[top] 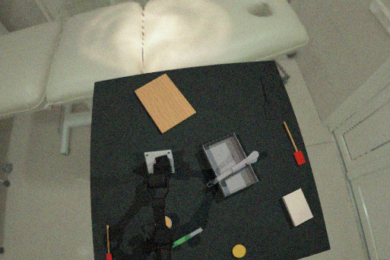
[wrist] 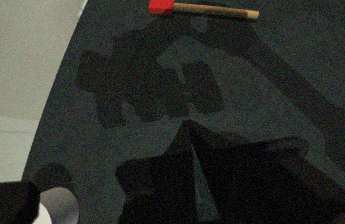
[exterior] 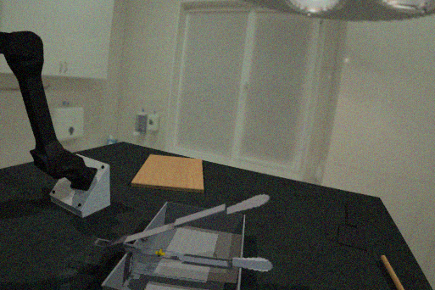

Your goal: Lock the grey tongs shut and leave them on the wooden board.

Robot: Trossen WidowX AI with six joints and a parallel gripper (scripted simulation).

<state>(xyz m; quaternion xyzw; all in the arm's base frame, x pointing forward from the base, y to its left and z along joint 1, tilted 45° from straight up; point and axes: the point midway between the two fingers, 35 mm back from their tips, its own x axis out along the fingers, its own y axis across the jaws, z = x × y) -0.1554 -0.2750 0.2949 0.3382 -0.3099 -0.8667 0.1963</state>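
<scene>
The roasting tin lies 520 mm ahead of my gripper tip, 310 mm to the left of it and 20 mm below it. Round my gripper tip: white block (830 mm ahead, 40 mm below, 30 mm to the right); then wooden board (800 mm to the left, 250 mm ahead, 40 mm below); then yellow disc (450 mm ahead, 150 mm to the right, 40 mm below).
</scene>
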